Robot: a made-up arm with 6 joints. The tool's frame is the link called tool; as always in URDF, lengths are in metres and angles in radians. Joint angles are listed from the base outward. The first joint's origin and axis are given. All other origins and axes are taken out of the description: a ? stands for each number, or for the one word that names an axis. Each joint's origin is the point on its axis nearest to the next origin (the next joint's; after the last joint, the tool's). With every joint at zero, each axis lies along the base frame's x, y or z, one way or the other. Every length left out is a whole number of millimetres.
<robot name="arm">
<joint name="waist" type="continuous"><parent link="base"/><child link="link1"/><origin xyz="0 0 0.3"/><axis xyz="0 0 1"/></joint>
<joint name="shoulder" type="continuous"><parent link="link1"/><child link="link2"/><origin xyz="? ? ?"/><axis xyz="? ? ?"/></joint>
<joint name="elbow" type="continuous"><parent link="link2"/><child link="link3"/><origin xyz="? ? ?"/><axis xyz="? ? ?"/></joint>
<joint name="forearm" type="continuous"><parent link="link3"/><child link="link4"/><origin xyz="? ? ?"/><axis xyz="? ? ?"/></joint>
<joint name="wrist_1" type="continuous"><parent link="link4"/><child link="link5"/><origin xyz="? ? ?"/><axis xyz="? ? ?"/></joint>
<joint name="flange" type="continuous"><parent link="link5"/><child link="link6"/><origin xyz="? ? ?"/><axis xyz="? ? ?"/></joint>
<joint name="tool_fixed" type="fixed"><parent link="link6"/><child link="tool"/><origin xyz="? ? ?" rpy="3.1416 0 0"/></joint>
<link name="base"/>
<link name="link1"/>
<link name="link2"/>
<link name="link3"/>
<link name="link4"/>
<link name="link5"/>
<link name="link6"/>
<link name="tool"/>
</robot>
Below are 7 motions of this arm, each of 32 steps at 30 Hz.
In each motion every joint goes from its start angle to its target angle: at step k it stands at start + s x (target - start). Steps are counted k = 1, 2, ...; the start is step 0. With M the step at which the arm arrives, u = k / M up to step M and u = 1 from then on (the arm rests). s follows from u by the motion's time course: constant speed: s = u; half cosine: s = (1 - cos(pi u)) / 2; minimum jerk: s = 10 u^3 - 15 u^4 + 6 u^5.
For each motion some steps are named. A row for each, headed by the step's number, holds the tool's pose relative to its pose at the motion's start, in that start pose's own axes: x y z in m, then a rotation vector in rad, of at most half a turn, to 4 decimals.
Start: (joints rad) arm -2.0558 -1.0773 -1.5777 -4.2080 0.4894 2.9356
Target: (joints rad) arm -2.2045 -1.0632 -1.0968 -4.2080 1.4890 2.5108
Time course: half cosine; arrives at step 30
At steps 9, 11, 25, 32:
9: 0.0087 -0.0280 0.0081 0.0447 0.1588 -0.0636
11: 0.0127 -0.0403 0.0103 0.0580 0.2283 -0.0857
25: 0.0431 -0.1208 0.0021 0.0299 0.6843 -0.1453
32: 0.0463 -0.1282 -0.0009 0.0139 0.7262 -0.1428

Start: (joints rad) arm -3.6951 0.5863 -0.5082 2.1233 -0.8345 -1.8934
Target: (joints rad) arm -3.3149 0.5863 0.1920 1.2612 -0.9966 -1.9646
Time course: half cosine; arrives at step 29
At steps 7, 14, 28, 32:
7: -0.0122 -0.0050 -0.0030 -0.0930 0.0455 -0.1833
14: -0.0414 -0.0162 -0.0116 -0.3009 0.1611 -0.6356
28: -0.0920 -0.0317 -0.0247 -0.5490 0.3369 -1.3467
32: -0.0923 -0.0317 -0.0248 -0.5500 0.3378 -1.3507

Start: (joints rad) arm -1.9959 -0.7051 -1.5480 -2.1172 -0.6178 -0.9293
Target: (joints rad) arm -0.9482 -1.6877 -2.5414 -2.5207 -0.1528 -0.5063
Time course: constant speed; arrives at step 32
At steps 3, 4, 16, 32:
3: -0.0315 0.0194 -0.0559 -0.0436 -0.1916 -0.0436
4: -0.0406 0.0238 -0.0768 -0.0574 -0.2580 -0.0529
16: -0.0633 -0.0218 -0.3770 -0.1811 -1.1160 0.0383
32: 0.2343 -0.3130 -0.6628 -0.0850 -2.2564 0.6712

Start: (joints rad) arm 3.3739 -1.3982 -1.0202 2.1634 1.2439 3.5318
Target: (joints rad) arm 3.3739 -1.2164 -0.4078 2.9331 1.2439 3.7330
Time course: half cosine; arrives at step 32
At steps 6, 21, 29, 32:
6: -0.0158 -0.0054 -0.0056 -0.0557 -0.0190 0.0892
21: -0.1129 -0.0650 -0.0690 -0.5646 -0.2296 0.6790
29: -0.1342 -0.0934 -0.0999 -0.7871 -0.3332 0.8402
32: -0.1356 -0.0960 -0.1027 -0.8075 -0.3429 0.8526

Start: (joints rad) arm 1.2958 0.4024 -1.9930 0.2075 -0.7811 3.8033
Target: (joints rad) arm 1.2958 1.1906 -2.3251 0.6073 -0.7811 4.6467
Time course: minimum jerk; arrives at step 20
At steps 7, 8, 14, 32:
7: 0.0647 -0.0784 -0.0016 0.1337 0.0164 0.2457
8: 0.0869 -0.1061 -0.0062 0.1822 0.0144 0.3297
14: 0.2148 -0.2777 -0.0829 0.4925 -0.0966 0.8273
32: 0.2486 -0.3278 -0.1229 0.5854 -0.1676 0.9692

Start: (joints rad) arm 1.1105 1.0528 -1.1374 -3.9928 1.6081 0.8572
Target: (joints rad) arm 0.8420 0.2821 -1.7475 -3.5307 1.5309 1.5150
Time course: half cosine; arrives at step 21
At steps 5, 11, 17, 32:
5: -0.0711 0.0174 0.0105 -0.0296 -0.1411 -0.0545
11: -0.2787 0.1308 -0.0030 -0.2200 -0.5448 -0.2057
17: -0.4172 0.3105 -0.0694 -0.5393 -0.8249 -0.3462
32: -0.4367 0.3597 -0.0899 -0.6308 -0.8675 -0.3806

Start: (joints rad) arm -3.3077 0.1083 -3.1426 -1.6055 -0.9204 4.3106
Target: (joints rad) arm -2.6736 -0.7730 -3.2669 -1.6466 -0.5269 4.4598
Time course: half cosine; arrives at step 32
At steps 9, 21, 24, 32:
9: -0.1016 -0.0464 -0.0045 0.1470 -0.1563 -0.0460
21: -0.3549 -0.1701 -0.1941 0.6844 -0.6245 -0.0941
24: -0.3885 -0.1864 -0.2625 0.8132 -0.7212 -0.0892
32: -0.4173 -0.1985 -0.3564 0.9789 -0.8389 -0.0776

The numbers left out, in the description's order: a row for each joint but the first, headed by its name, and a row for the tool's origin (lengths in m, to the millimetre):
shoulder: xyz 0 0 0, axis 0 1 0
elbow: xyz 0.075 0 0.397, axis 0 1 0
forearm: xyz 0.048 0 -0.213, axis 0 0 -1
wrist_1: xyz 0 0 0, axis 0 1 0
flange: xyz 0.047 0 -0.06, axis 0 0 -1
tool: xyz 0 0 0

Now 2 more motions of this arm.
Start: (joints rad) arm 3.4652 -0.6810 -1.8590 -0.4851 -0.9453 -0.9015
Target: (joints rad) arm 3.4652 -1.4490 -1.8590 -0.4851 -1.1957 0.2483
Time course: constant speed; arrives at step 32
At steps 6, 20, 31, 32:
6: 0.0357 0.0837 -0.0078 -0.1511 0.0952 0.1596
20: 0.1317 0.2592 -0.0730 -0.4037 0.4409 0.5050
31: 0.2132 0.3674 -0.1651 -0.4730 0.8037 0.7261
32: 0.2206 0.3756 -0.1749 -0.4726 0.8392 0.7431

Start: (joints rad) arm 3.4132 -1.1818 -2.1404 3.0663 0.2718 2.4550
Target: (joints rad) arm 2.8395 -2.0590 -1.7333 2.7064 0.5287 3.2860
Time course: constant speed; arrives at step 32
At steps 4, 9, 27, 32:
4: 0.0611 0.0145 -0.0204 -0.0212 0.0986 -0.0040
9: 0.1376 0.0225 -0.0546 -0.0281 0.2283 -0.0062
27: 0.3704 -0.0283 -0.2510 0.1339 0.7031 -0.0007
32: 0.4131 -0.0575 -0.3221 0.2297 0.8227 0.0004

